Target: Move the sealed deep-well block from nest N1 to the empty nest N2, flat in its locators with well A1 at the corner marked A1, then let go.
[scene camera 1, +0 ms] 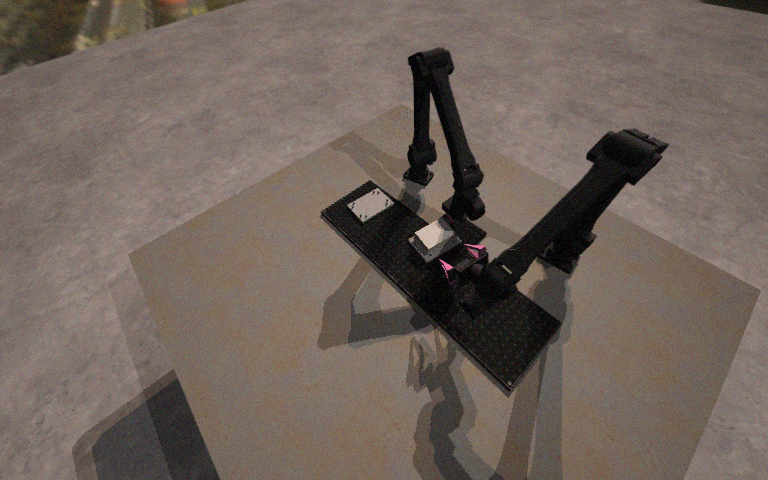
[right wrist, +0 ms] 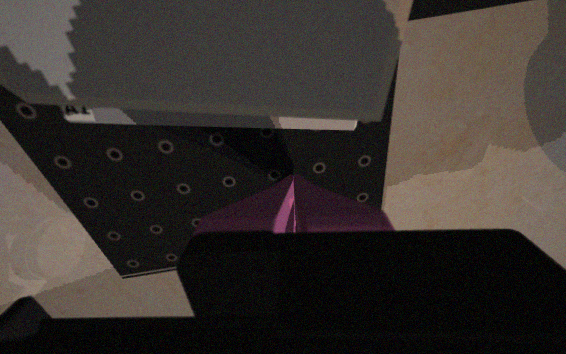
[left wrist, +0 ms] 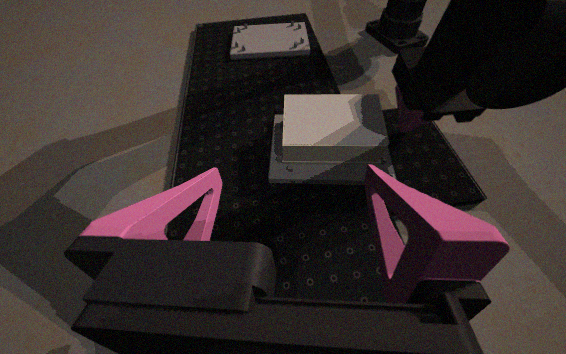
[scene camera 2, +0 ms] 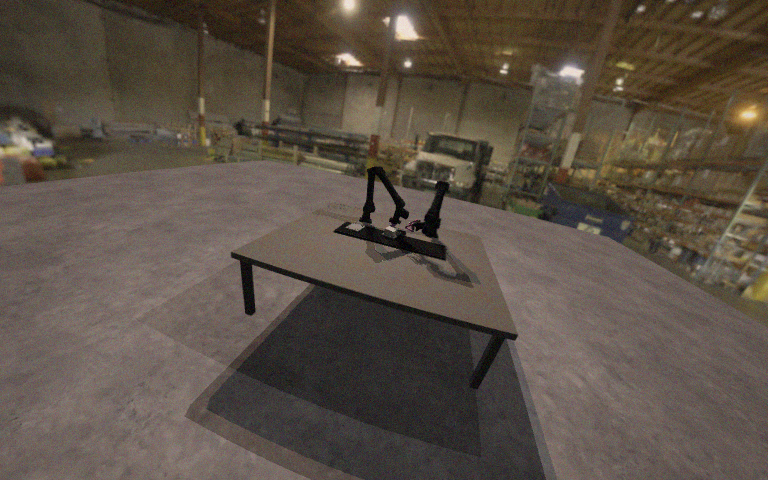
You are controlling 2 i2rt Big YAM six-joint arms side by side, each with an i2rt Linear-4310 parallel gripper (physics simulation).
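Frame: origin at the left arm's base, x right, y ahead, z up, level; metres.
Seen in the pictures: left gripper, fingertip midpoint: (scene camera 1: 452, 253) (left wrist: 290, 174) (scene camera 2: 406, 225); right gripper, fingertip midpoint: (scene camera 1: 452, 222) (right wrist: 294, 185) (left wrist: 404, 130); left arm's base at its link origin: (scene camera 1: 557, 257) (scene camera 2: 431, 235); right arm's base at its link origin: (scene camera 1: 418, 176) (left wrist: 394, 37) (scene camera 2: 365, 220).
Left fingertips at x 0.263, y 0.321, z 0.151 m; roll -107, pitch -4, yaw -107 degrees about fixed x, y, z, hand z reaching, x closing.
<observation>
Offsets run from my left fingertips to a thing's top centre. Level surfaces: height alone.
The pale block {dx +0.120, dy -0.088, dz -0.076 m} (scene camera 1: 434, 234) (scene camera 2: 390, 230) (left wrist: 320, 120) (right wrist: 225, 55) sits on the grey nest N1 {dx +0.116, dy -0.087, dz -0.116 m} (scene camera 1: 421, 252) (left wrist: 300, 176) (right wrist: 317, 123). Part of an A1 mark {dx +0.042, dy -0.143, dz -0.126 m} (right wrist: 79, 109) shows at this nest's edge in the right wrist view. The pale nest N2 {dx +0.435, dy -0.071, dz -0.116 m} (scene camera 1: 369, 204) (scene camera 2: 355, 226) (left wrist: 270, 39) is empty, with dark locators at its corners. My left gripper (scene camera 1: 454, 254) (left wrist: 290, 174) is open and empty, its fingertips just short of N1. My right gripper (right wrist: 294, 185) is shut, with nothing between its fingers, close beside the block; in the left wrist view the arm partly hides it.
Both nests stand on a long dark perforated board {dz -0.138 m} (scene camera 1: 509, 339) (left wrist: 210, 100) (right wrist: 155, 200), which has a side section beside N1 under my right gripper. The board lies on a wide table {dz -0.151 m} (scene camera 1: 254, 283) (scene camera 2: 339, 271). My right arm rises close behind the block.
</observation>
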